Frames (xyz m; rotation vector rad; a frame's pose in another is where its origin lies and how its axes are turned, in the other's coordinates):
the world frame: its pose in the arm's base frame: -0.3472 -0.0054 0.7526 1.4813 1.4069 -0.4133
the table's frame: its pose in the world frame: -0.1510 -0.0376 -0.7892 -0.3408 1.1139 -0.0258
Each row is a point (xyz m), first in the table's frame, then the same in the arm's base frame.
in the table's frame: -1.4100 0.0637 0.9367
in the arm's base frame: 0.4336 -0.5373 0.6014
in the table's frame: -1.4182 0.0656 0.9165
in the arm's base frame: 0.4258 -0.5484 0.6186
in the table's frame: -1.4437 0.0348 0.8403
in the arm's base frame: 0.3678 -0.5975 0.6589
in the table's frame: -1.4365 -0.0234 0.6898
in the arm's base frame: 0.2331 -0.6406 0.7368
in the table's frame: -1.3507 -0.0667 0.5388
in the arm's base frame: 0.0784 -0.6064 0.8202
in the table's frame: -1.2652 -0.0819 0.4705
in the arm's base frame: -0.0063 -0.5465 0.8580
